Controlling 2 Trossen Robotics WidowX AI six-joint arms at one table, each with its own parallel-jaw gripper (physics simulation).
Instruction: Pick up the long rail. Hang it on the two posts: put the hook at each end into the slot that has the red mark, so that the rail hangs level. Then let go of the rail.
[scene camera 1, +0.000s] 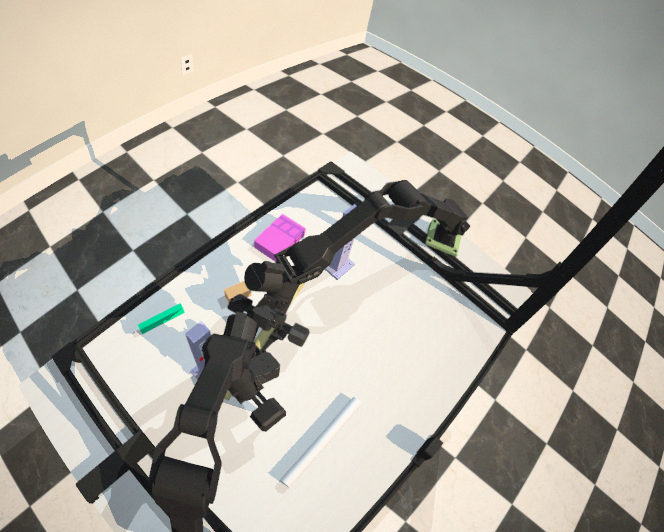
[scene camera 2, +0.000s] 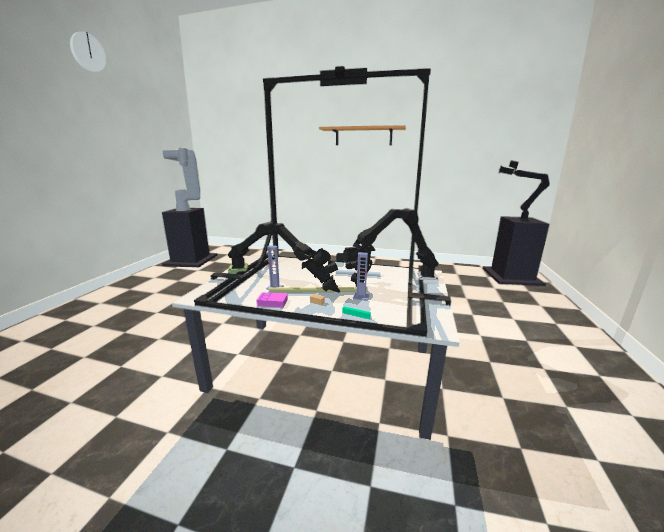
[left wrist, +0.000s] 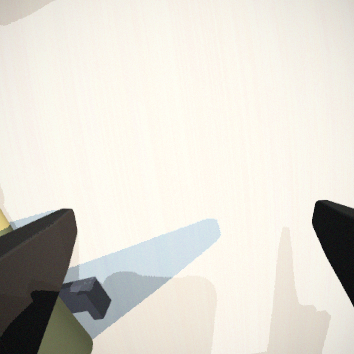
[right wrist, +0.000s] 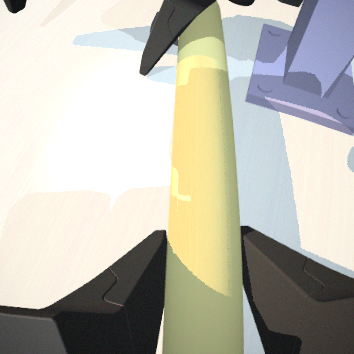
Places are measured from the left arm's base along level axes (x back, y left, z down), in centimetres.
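Pixels of known places: left gripper, fingertip midpoint: (scene camera 1: 258, 403) (left wrist: 197, 217) (right wrist: 75, 36); right gripper, fingertip midpoint: (scene camera 2: 339, 291) (right wrist: 201, 238); left arm's base, origin of the base link: (scene camera 2: 427, 275); right arm's base, origin of the base link: (scene camera 1: 445, 235) (scene camera 2: 238, 266).
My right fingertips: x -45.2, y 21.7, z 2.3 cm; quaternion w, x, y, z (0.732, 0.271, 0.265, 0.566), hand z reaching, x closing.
Ahead of a thing's pixels: the offset from my right fingertips to its top centre.
The long yellow-green rail {dz -2.1, dx -10.2, dy +1.0 cm} (scene camera 1: 263, 337) (scene camera 2: 288, 289) (left wrist: 72, 332) (right wrist: 202, 165) lies low along the table between the two lilac posts. One post {dz -21.0, dx +10.7, dy +4.6 cm} (scene camera 1: 197, 339) (scene camera 2: 361, 277) (right wrist: 320, 45) is at the lower left in scene camera 1; the other post {dz -21.0, dx -32.6, dy -0.7 cm} (scene camera 1: 341, 259) (scene camera 2: 273, 268) is higher up there. A red mark shows on the lower-left one. My right gripper (scene camera 2: 332, 287) (right wrist: 201, 238) is shut on the rail, one finger against each side. My left gripper (left wrist: 197, 217) is open and empty beside the rail's other end. Scene camera 1 hides both sets of fingertips and the hooks.
A magenta block {dz -2.5, dx -28.5, dy +15.8 cm} (scene camera 1: 278, 238) (scene camera 2: 271, 300), an orange block {dz -2.5, dx -8.6, dy +12.8 cm} (scene camera 1: 237, 290) (scene camera 2: 317, 299) and a green bar {dz -2.1, dx +9.3, dy +22.2 cm} (scene camera 1: 160, 318) (scene camera 2: 356, 312) lie on the far side of the rail in scene camera 1. A white cylinder {dz -2.1, dx +7.8, dy -24.7 cm} (scene camera 1: 320, 441) lies on the near side. A black frame (scene camera 2: 310, 318) edges the table.
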